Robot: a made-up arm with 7 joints.
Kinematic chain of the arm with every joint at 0, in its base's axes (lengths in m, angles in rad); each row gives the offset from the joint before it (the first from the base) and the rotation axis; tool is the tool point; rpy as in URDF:
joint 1: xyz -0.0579 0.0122 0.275 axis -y
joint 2: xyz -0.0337 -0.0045 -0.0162 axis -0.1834 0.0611 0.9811
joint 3: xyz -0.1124 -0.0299 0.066 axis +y
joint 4: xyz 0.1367 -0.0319 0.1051 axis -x
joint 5: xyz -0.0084 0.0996 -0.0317 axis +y
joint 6: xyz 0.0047 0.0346 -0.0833 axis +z
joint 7: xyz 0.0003 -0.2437 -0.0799 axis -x
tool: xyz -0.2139 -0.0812 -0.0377 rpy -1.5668 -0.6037 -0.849
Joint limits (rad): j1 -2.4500..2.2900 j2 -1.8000..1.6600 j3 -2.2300..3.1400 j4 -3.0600..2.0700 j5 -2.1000..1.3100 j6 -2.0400..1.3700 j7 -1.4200..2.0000
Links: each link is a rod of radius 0.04 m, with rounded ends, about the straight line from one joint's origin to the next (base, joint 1, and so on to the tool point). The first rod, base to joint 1, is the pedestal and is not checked.
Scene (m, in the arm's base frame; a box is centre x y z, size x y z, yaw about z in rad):
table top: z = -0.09
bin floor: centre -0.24 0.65 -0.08 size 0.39 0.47 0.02 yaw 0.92
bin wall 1: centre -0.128 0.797 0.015 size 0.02 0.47 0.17 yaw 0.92
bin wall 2: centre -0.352 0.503 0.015 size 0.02 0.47 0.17 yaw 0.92
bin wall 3: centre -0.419 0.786 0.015 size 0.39 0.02 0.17 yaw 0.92
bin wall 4: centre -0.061 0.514 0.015 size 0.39 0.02 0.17 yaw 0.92
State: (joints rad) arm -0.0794 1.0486 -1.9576 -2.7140 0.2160 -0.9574 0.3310
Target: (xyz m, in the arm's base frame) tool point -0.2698 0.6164 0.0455
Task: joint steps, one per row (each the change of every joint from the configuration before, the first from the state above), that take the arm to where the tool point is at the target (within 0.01 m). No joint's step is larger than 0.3 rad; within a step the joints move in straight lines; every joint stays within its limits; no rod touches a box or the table.
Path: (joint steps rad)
1: -0.0367 -0.2897 0.0797 0.0379 -0.1949 0.0189 -0.0135
2: -0.0367 -0.2898 0.0797 0.0379 -0.1948 0.0189 -0.0136
3: -0.0368 -0.2897 0.0798 0.0379 -0.1949 0.0188 -0.0135
4: -0.0367 -0.2898 0.0797 0.0379 -0.1948 0.0189 -0.0135
5: 0.1709 -0.2526 -0.0393 0.2123 -0.0683 -0.1236 -0.0789
6: 0.1708 -0.2526 -0.0394 0.2123 -0.0684 -0.1235 -0.0788
7: 0.1709 -0.2526 -0.0393 0.2123 -0.0683 -0.1236 -0.0789
8: 0.1106 -0.0524 -0.2038 -0.1298 0.0682 -0.1906 -0.0026

